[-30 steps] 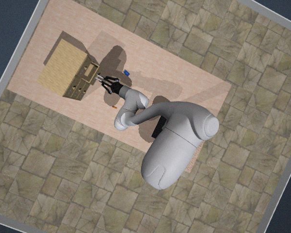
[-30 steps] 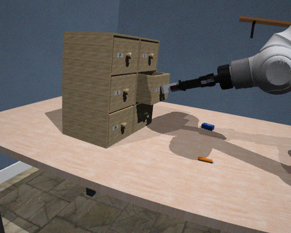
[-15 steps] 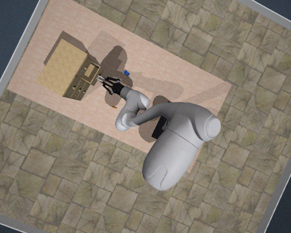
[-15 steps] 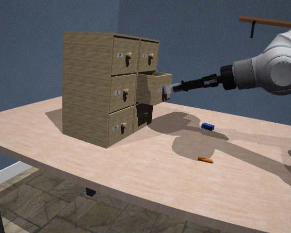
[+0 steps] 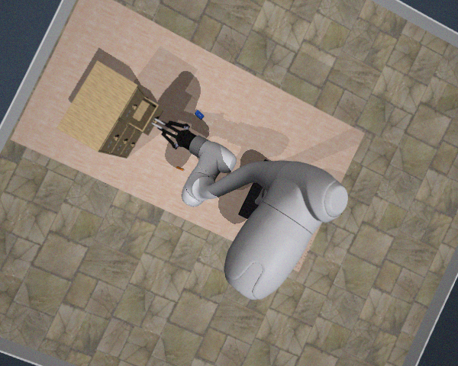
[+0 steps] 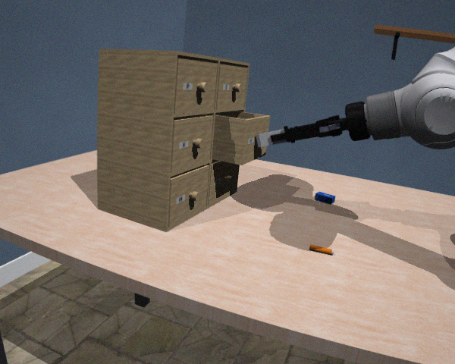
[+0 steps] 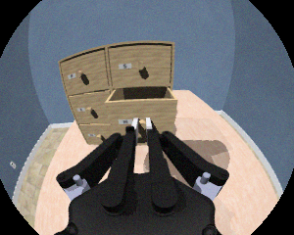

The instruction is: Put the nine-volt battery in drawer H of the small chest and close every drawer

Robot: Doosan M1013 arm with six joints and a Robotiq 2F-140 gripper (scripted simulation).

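My hand is 11 cm past the nine-volt battery, 16 cm to the left of it and 16 cm above it. From my hand the other things lie so: drawer: 12 cm ahead, 1 cm to the right, 3 cm below; then small orange cylinder: 15 cm behind, 15 cm to the left, 16 cm below.
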